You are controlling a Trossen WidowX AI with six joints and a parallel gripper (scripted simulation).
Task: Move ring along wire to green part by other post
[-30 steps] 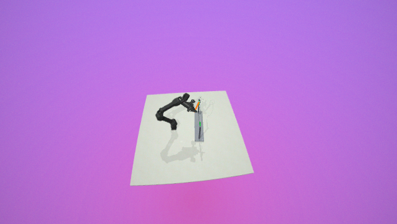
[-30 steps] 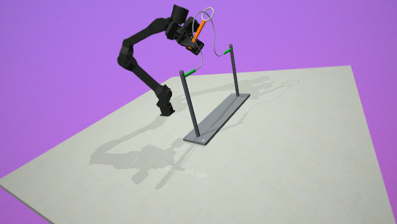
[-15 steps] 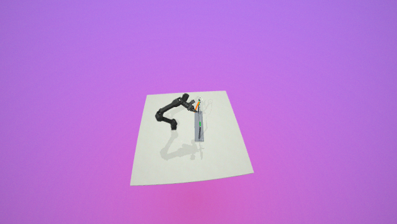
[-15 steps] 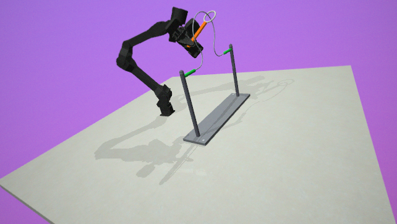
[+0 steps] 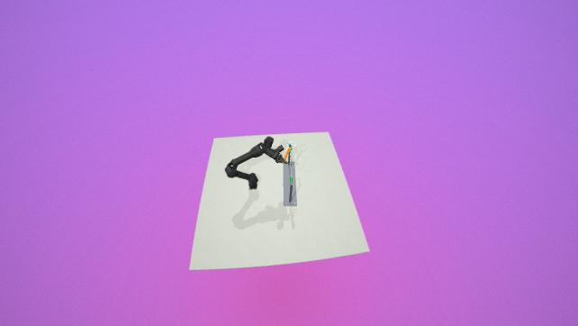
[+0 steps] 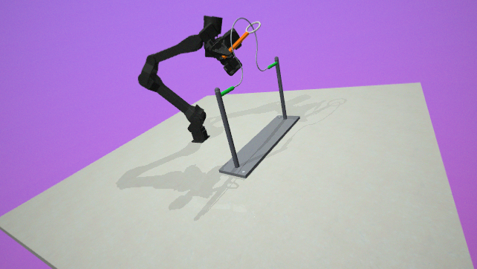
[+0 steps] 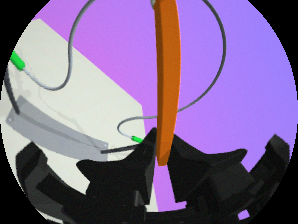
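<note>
My gripper tip is now 80 mm to the right of the ring with orange handle, 40 mm below it and 20 mm short of it.
</note>
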